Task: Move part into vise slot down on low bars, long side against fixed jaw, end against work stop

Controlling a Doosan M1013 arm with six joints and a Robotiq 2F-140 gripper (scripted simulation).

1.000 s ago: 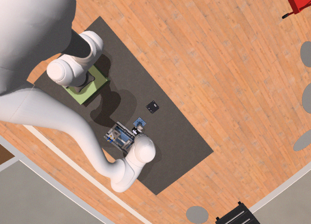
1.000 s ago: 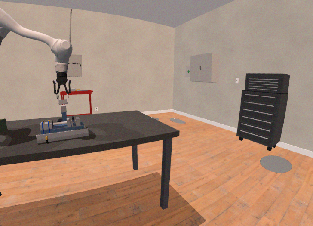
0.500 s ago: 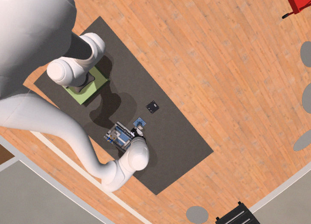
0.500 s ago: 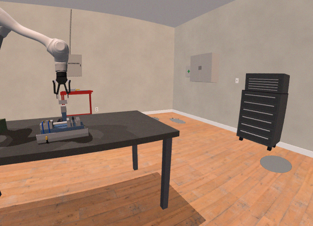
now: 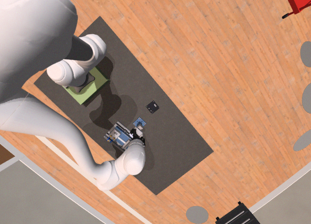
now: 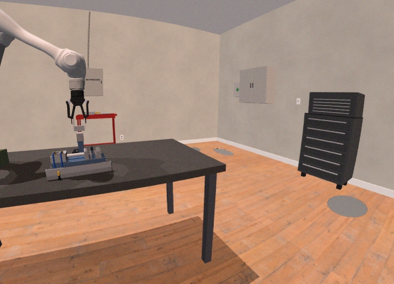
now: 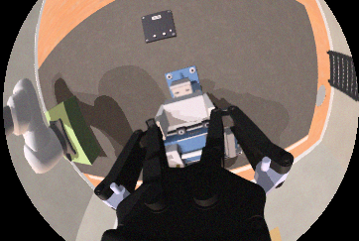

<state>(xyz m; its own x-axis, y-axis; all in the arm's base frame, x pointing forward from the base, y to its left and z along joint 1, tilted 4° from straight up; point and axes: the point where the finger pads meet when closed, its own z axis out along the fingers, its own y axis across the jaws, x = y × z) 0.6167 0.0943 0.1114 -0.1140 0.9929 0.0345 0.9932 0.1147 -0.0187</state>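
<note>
The part is 30 mm below my hand. Also, from my hand: black infeed plate: 210 mm below, 190 mm to the left, 50 mm behind.
</note>
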